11 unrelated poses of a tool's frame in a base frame.
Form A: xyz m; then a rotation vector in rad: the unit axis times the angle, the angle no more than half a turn.
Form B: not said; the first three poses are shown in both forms.
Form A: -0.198 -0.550 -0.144 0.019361 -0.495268 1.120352
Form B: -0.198 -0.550 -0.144 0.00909 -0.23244 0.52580 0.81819
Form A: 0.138 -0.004 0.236 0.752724 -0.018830 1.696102
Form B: 0.138 -0.004 0.236 0.32464 -0.00812 0.73150 0.59955
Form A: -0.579 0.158 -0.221 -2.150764 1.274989 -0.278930
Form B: -0.579 0.158 -0.221 -0.81340 0.48219 -0.10549 0.30782
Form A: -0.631 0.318 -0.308 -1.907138 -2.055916 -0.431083
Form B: -0.631 0.318 -0.308 -0.66442 -0.71625 -0.15018 0.15160
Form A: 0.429 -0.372 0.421 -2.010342 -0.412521 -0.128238
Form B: 0.429 -0.372 0.421 -0.83722 -0.17180 -0.05341 0.51643
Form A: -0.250 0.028 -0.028 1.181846 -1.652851 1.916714
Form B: -0.250 0.028 -0.028 0.41670 -0.58277 0.67581 0.17327
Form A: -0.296 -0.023 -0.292 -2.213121 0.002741 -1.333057
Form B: -0.296 -0.023 -0.292 -0.82348 0.00102 -0.49602 0.27539
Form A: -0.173 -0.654 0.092 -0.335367 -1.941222 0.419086
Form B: -0.173 -0.654 0.092 -0.14074 -0.81468 0.17588 0.53437
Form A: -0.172 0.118 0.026 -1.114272 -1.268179 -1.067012
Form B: -0.172 0.118 0.026 -0.46906 -0.53384 -0.44916 0.54152
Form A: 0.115 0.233 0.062 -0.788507 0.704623 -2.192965
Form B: 0.115 0.233 0.062 -0.30385 0.27152 -0.84505 0.34617
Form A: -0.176 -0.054 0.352 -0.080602 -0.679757 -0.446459
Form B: -0.176 -0.054 0.352 -0.03919 -0.33050 -0.21707 0.91767
